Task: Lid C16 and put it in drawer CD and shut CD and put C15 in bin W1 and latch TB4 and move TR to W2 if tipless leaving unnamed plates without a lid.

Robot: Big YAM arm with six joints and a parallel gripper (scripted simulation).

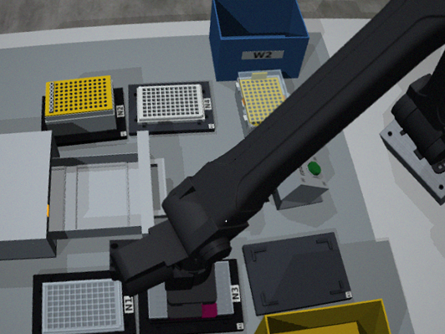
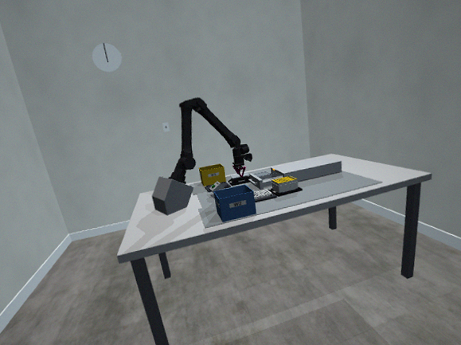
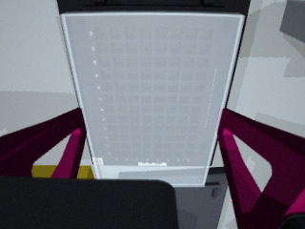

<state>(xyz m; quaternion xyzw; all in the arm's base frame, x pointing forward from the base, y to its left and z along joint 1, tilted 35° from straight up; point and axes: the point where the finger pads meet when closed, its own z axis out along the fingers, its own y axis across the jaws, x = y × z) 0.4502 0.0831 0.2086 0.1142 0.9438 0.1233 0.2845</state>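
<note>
My gripper is now right at the plate lid. From my hand the other things lie so: nest n1 (170 mm ahead, 20 mm to the right, 50 mm below); then nest N3 (50 mm below); then black plate (30 mm below).
</note>
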